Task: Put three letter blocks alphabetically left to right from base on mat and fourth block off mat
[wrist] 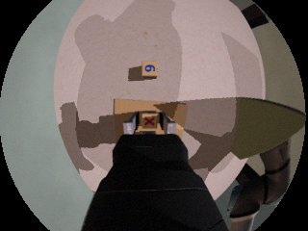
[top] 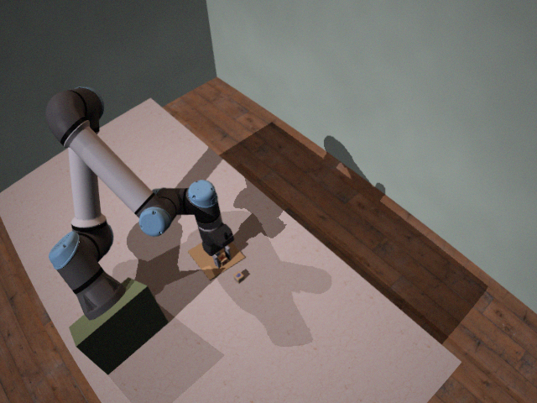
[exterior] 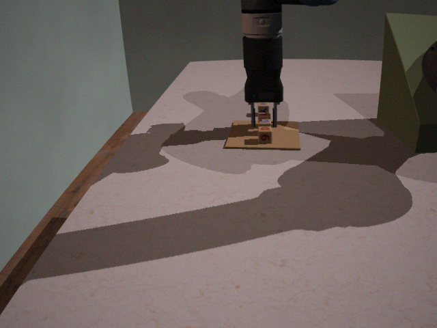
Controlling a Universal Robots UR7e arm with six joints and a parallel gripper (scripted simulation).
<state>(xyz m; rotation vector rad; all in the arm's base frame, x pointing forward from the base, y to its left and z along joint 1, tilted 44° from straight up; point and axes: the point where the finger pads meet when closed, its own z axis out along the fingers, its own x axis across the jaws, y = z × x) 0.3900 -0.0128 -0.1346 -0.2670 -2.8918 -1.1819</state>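
Right now my hand is 1 cm short of the tan mat, 4 cm to the right of it and 2 cm above it.
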